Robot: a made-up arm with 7 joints.
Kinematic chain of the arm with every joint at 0, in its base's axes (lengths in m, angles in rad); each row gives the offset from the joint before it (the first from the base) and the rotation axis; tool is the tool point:
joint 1: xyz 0 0.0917 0 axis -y
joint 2: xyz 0 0.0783 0 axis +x
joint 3: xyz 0 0 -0.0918 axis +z
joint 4: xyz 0 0 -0.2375 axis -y
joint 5: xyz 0 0 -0.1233 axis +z
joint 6: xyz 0 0 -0.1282 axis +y
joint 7: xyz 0 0 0 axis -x
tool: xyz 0 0 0
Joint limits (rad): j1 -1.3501..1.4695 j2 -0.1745..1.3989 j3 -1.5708..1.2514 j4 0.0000..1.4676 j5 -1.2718..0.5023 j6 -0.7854..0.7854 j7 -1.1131..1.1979
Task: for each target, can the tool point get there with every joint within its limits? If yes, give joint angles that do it. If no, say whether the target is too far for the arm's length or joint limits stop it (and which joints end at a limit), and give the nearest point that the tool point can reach.
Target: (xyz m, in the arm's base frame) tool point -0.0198 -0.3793 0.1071
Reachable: no: joint limits stop it (at a limit: joint 1, joint 2, joint 3, joint 4) | nearest point -0.2990 -0.1380 -0.0671 | short by 0.408 m
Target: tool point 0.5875 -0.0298 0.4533
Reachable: no: too far | nearest point 0.4392 0.0501 0.1811 | short by 0.320 m
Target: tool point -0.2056 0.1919 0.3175
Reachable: no: joint limits stop it (at a limit: joint 1, joint 2, joint 4) | nearest point -0.0733 0.5468 0.2035 | short by 0.395 m
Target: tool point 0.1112 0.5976 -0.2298
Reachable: yes | joints -0.1281 0.7345 0.8950 1.0918 -0.1173 -0.3733 -0.3676
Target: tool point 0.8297 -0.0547 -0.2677
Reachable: no: too far | nearest point 0.5375 0.0392 -0.1734 | short by 0.321 m
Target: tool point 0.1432 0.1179 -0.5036
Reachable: yes | joints -0.0489 0.0941 -0.5310 0.8834 -0.0791 0.4645 -0.8932
